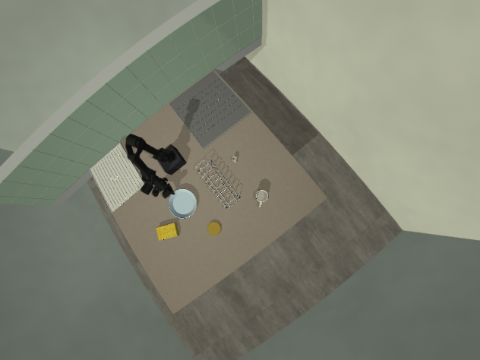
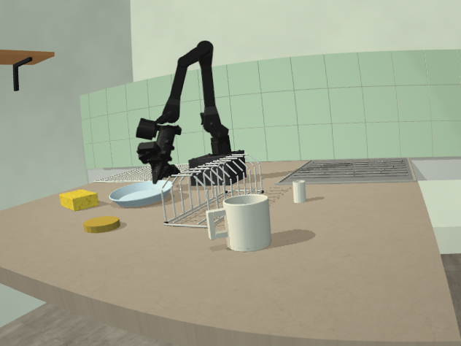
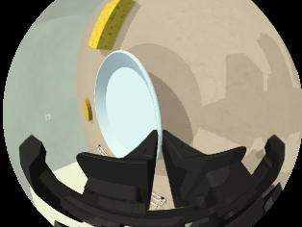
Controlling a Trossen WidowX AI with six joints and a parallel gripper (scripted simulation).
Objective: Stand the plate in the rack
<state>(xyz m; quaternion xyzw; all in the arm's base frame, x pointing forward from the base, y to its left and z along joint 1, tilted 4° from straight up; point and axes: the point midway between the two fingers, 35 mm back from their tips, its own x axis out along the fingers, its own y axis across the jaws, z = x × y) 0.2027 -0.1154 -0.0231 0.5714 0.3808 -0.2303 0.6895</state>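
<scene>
The pale blue plate lies 110 mm ahead of my hand, 40 mm below it and 30 mm to the left of it. From my hand the other things lie so: white drying mat 390 mm to the right, 340 mm behind, 60 mm below; yellow disc 350 mm ahead, 150 mm to the left, 50 mm below; small white cup 480 mm to the left, 50 mm below, 10 mm ahead.
</scene>
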